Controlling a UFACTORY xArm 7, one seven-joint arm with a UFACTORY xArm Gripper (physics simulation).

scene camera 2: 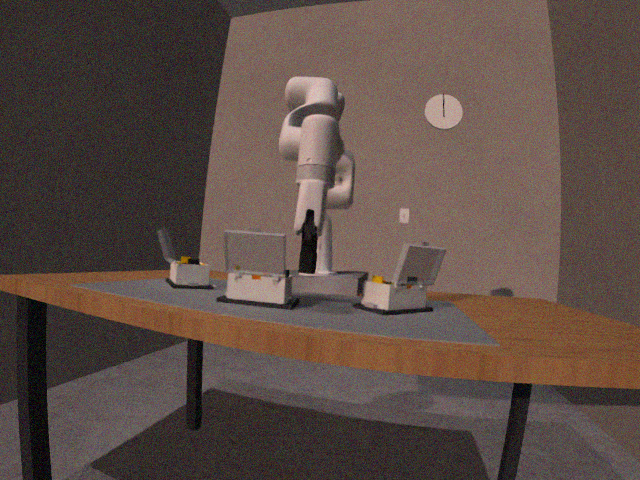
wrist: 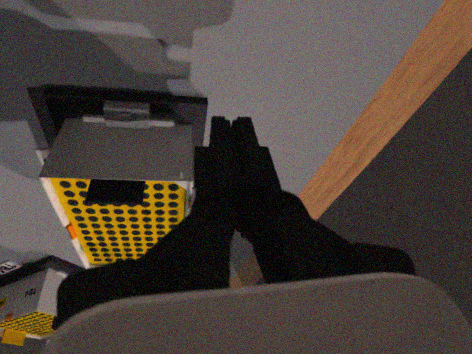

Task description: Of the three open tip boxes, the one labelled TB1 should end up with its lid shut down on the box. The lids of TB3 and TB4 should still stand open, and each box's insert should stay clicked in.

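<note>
Three white tip boxes stand in the scene view, at left, middle and right, with their lids open. Their labels cannot be read there. In the wrist view, the nearer box has an open grey lid and a yellow holed insert seated inside. A second box shows partly at lower left, with a small label not surely readable. My gripper is shut and empty. In the wrist view, its tips appear right of the nearer box's lid.
The boxes' dark bases rest on a grey mat on the wooden table. The table's edge runs diagonally at the right of the wrist view. The robot's pale base stands behind the boxes.
</note>
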